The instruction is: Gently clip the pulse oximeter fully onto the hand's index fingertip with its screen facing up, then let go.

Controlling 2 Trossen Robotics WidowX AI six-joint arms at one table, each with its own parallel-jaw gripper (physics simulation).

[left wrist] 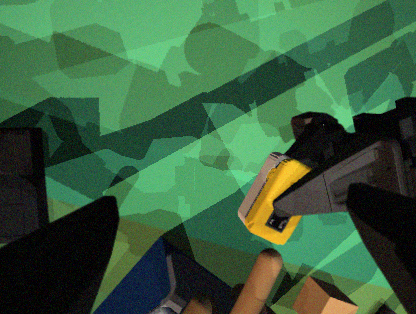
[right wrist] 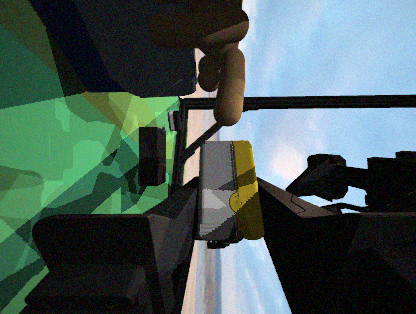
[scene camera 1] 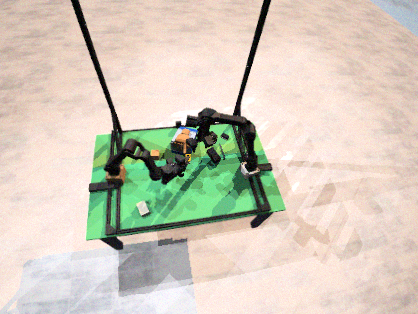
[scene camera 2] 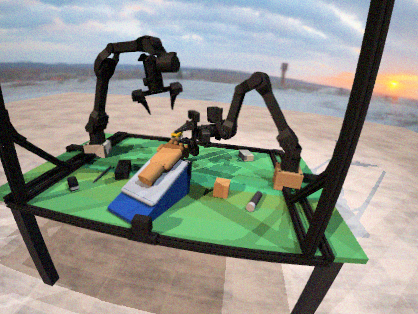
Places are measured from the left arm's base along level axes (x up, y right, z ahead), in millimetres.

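Where they show: left gripper, fingertip midpoint: [left wrist: 233,201] [right wrist: 314,206] [scene camera 1: 199,150] [scene camera 2: 161,112]; right gripper, fingertip midpoint: [left wrist: 264,200] [right wrist: 224,182] [scene camera 1: 189,158] [scene camera 2: 174,136]; left arm's base, link origin: [scene camera 1: 250,167] [scene camera 2: 97,142]; right arm's base, link origin: [scene camera 1: 114,171] [scene camera 2: 289,168].
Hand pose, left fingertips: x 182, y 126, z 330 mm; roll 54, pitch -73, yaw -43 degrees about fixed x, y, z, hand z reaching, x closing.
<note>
Each offset is from my left fingertips to the top centre of the thing. "*": to the spot under its first point.
The pulse oximeter @(dx -70, dy +19, dz +66 mm) [scene camera 1: 188,157] [scene camera 2: 176,135] [left wrist: 260,220] [right wrist: 217,170] has a yellow half and a grey half. Its dark screen is on the yellow face, seen from above in the left wrist view and partly covered by a finger. My right gripper [right wrist: 224,182] is shut on it. The hand @(* dx -110, dy +231, dz +33 mm) [scene camera 2: 162,162] rests on a sloped blue support [scene camera 2: 181,177] [left wrist: 135,280]. Its extended index finger [left wrist: 257,282] [right wrist: 230,95] points at the oximeter's near end, with a small gap between them. My left gripper [scene camera 2: 160,111] [left wrist: 233,201] is open and empty, above the hand and oximeter.
An orange block @(dx -190, dy +198, dz +235 mm) [scene camera 1: 155,153] [scene camera 2: 221,187] and a dark cylinder @(dx -213, dy +258, dz +341 mm) [scene camera 2: 254,201] lie right of the support in scene camera 2. A black box @(dx -205, dy +66, dz -147 mm) [scene camera 2: 123,169], a thin pen @(dx -231, dy +93, dz -227 mm) [scene camera 2: 102,174] and a small black item @(dx -208, dy +194, dz -298 mm) [scene camera 2: 73,183] lie left. A pale box @(dx -210, dy -142, dz +407 mm) [scene camera 1: 143,208] [scene camera 2: 246,155] lies farther off.
</note>
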